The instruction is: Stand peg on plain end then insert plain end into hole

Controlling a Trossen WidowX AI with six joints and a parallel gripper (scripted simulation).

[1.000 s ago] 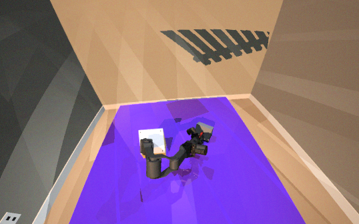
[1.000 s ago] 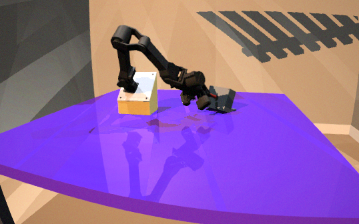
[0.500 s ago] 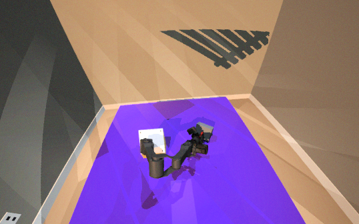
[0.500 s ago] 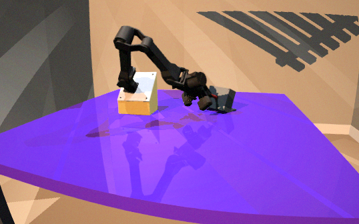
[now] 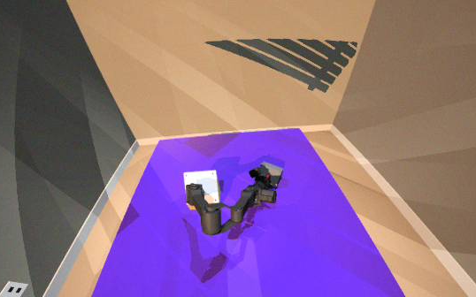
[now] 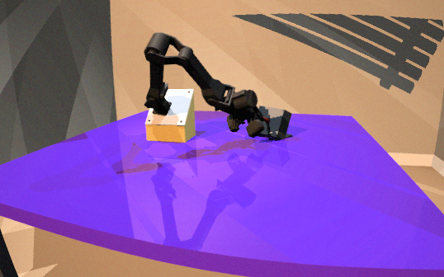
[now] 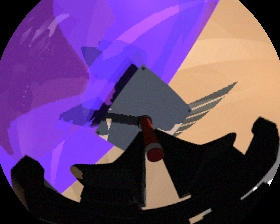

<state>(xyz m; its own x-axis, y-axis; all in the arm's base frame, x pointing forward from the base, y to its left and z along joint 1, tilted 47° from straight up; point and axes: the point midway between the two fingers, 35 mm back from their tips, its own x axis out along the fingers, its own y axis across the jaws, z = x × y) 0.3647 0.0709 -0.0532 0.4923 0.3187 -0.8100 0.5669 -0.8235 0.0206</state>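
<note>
Right now the grey sloped panel is 50 mm to the left of my gripper tip, 30 mm ahead of it and 20 mm below it. The rest, counted from my gripper tip: red peg (10 mm to the right, 10 mm behind, 10 mm above).
</note>
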